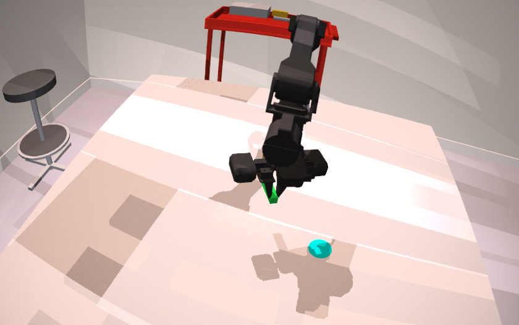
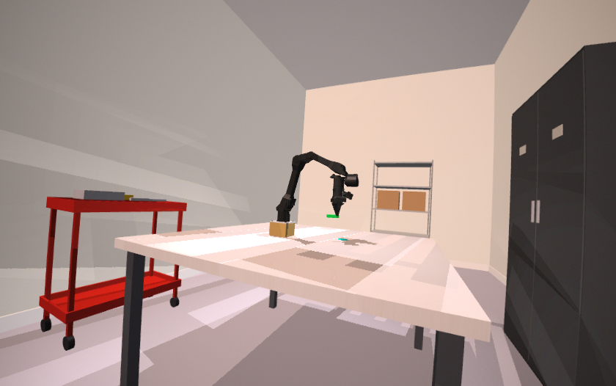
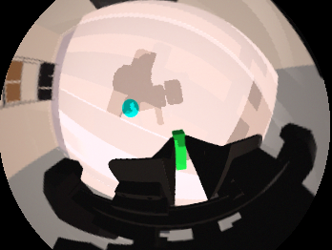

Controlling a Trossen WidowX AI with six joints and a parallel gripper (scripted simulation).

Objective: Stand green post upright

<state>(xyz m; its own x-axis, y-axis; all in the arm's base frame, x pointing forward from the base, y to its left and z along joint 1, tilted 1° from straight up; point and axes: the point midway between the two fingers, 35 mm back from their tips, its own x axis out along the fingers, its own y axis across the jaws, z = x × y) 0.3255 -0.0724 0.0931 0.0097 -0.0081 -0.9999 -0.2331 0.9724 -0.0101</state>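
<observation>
My gripper tip is 20 mm past the green post and 10 mm to the left of it. Also, from my gripper tip: cyan circle 140 mm below, 130 mm to the left, 30 mm ahead.
</observation>
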